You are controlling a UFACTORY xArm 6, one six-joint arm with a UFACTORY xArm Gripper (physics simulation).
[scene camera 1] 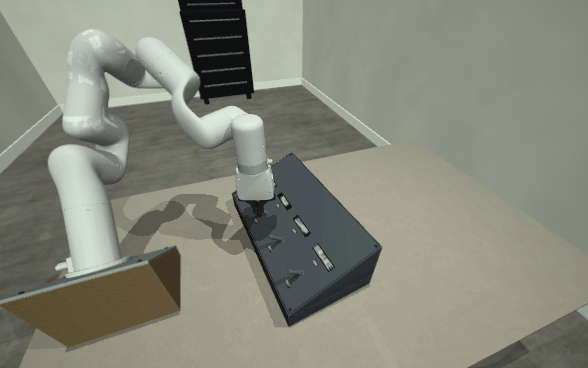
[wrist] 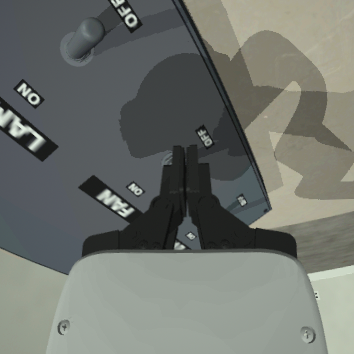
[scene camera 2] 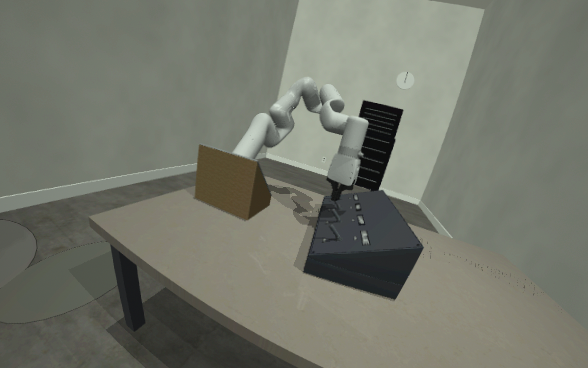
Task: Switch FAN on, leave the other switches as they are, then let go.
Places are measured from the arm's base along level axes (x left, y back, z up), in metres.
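Where they show: gripper, fingertip midpoint: [scene camera 1: 259, 213] [wrist: 186, 159] [scene camera 2: 334, 200]; arm's base at its link origin: [scene camera 1: 100, 268] [scene camera 2: 234, 170].
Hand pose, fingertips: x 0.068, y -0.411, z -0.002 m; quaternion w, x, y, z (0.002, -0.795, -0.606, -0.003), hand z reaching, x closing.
Each offset is from my fingertips to the top centre of the thing. "*": to the spot under its first point. Level surfaces: height alone.
The dark sloped switch console [scene camera 1: 330, 215] [scene camera 2: 390, 220] [wrist: 90, 100] stands on the table. My gripper [scene camera 1: 258, 216] [scene camera 2: 336, 198] [wrist: 186, 159] is shut and empty, its tips low over the panel at the FAN switch. In the wrist view the FAN label @(dx +0.042, dy -0.091, dz -0.005 m) [wrist: 114, 202] lies left of the fingers, with its OFF plate @(* dx +0.024, dy +0.010, dz -0.053 m) [wrist: 204, 136] beyond the tips and its ON plate @(* dx +0.038, dy -0.068, dz -0.019 m) [wrist: 135, 189] to the left. The FAN switch base @(* dx +0.023, dy -0.027, dz -0.034 m) [wrist: 167, 159] peeks out beside the left finger; its lever is hidden there, so its position cannot be told. The LAMP lever @(dx -0.090, dy -0.029, dz +0.002 m) [wrist: 89, 34] stands at the upper left.
Two nearer levers [scene camera 1: 295, 275] [scene camera 1: 275, 242] stand up from the panel toward its front end. A brown wedge-shaped block [scene camera 1: 115, 300] [scene camera 2: 227, 182] stands at the arm's base on the table @(dz -0.127 m) [scene camera 1: 450, 225] [scene camera 2: 210, 240]. A black cabinet [scene camera 1: 220, 55] [scene camera 2: 380, 145] is at the far wall.
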